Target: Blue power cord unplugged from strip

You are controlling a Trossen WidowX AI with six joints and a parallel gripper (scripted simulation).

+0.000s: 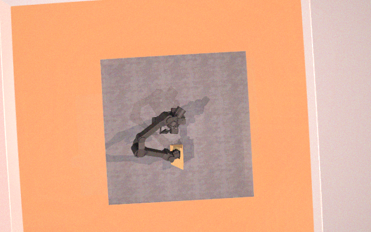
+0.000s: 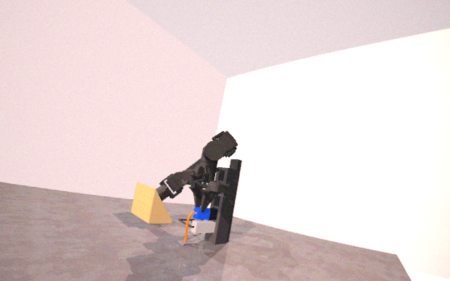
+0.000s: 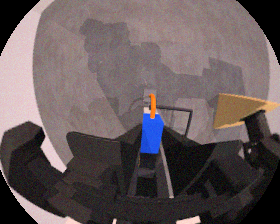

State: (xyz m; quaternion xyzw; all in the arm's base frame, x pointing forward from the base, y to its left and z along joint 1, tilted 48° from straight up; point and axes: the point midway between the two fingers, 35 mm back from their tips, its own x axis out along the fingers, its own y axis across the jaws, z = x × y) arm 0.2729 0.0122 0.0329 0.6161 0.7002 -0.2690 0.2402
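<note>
The blue plug is 30 mm to the left of my gripper tip.
</note>
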